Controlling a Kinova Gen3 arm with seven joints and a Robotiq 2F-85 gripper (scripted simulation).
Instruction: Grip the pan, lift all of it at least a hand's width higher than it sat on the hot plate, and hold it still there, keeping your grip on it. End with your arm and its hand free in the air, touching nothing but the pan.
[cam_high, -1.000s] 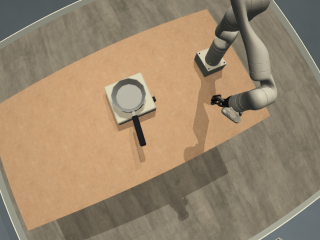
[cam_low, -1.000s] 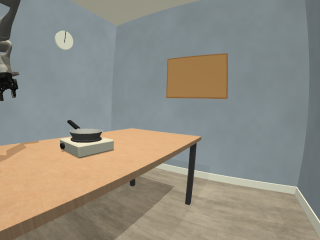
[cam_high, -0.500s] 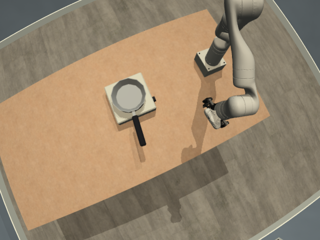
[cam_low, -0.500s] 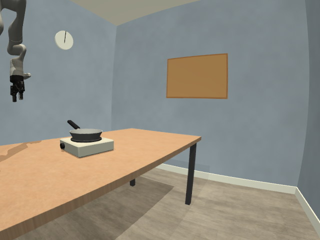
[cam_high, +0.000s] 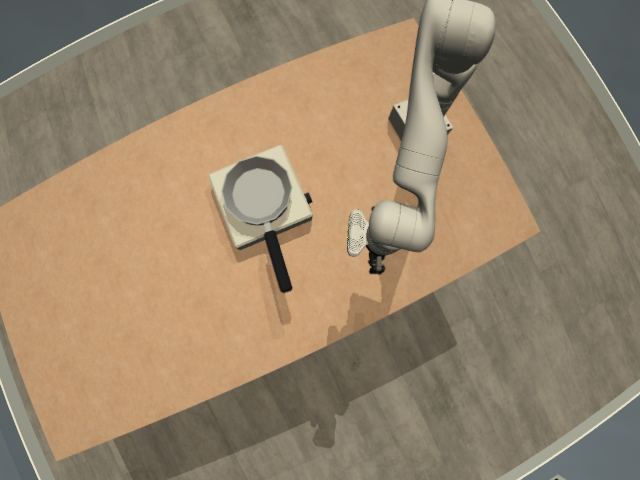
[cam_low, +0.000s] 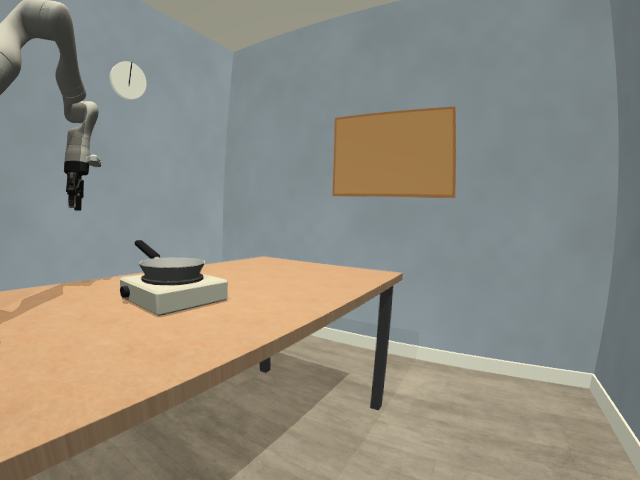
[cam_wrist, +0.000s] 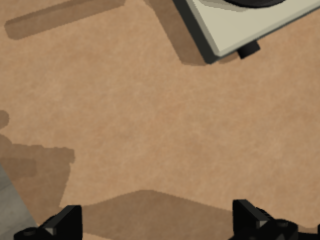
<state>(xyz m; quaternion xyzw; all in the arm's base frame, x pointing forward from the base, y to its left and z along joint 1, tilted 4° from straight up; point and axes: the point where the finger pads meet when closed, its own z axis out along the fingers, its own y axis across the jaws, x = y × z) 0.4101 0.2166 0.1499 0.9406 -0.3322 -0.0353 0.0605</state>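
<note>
My hand is 250 mm to the left of the grey pan, 170 mm above it and 160 mm short of it. From my hand the other things lie so: hot plate: 310 mm to the right, 240 mm below, 120 mm ahead.
</note>
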